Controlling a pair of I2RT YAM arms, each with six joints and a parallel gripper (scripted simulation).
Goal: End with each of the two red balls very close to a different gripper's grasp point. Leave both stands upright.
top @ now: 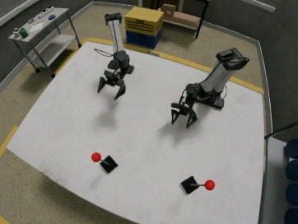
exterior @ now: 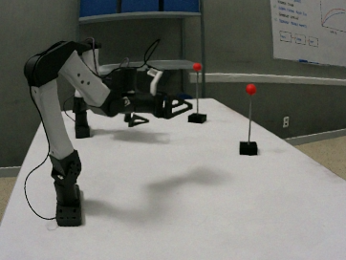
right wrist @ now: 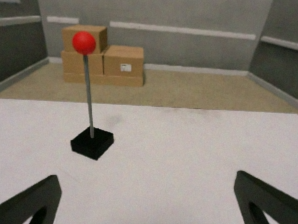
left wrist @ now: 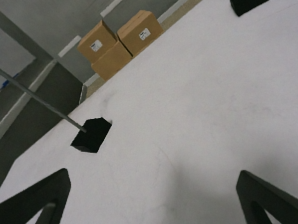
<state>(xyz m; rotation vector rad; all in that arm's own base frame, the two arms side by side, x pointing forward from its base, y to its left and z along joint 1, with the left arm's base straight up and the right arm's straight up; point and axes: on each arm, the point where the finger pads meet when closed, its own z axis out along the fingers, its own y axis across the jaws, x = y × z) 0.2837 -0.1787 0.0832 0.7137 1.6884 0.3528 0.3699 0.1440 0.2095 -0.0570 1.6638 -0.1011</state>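
Now: right hand 28 cm short of the black stand, 12 cm to the right of it and 9 cm above it.
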